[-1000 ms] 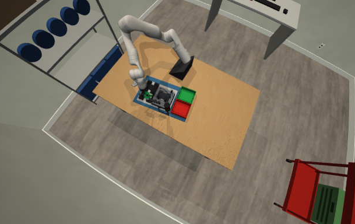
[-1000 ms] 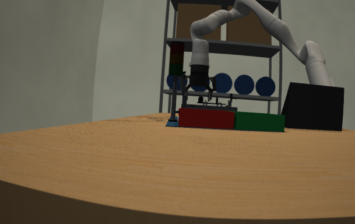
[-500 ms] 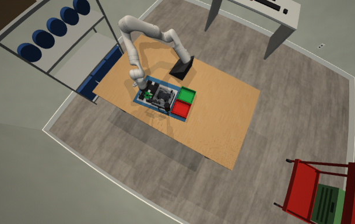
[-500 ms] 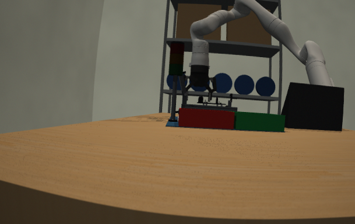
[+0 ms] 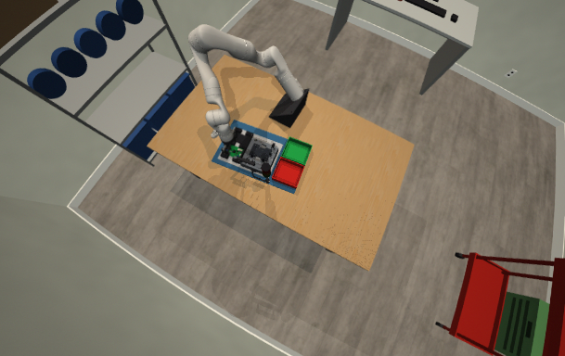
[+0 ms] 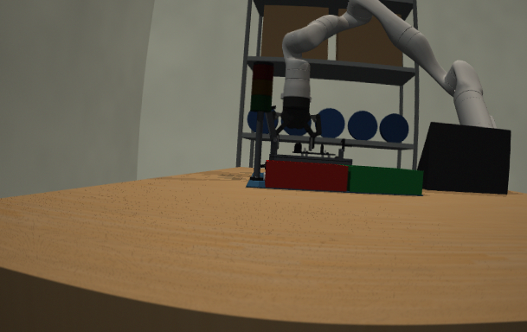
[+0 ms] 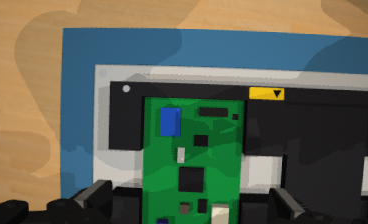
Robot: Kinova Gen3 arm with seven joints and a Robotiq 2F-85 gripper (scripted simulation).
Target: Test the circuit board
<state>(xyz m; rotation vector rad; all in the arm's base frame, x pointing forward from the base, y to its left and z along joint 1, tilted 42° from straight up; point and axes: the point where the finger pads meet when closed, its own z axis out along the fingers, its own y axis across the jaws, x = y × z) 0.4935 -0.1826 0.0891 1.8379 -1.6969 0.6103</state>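
Right now my hand is 6 cm above the green circuit board. From my hand the other things lie so: tester lid (18 cm to the left, 10 cm above, 7 cm ahead); red bin (37 cm to the left, 7 cm below, 3 cm behind); green bin (35 cm to the left, 18 cm behind, 7 cm below).
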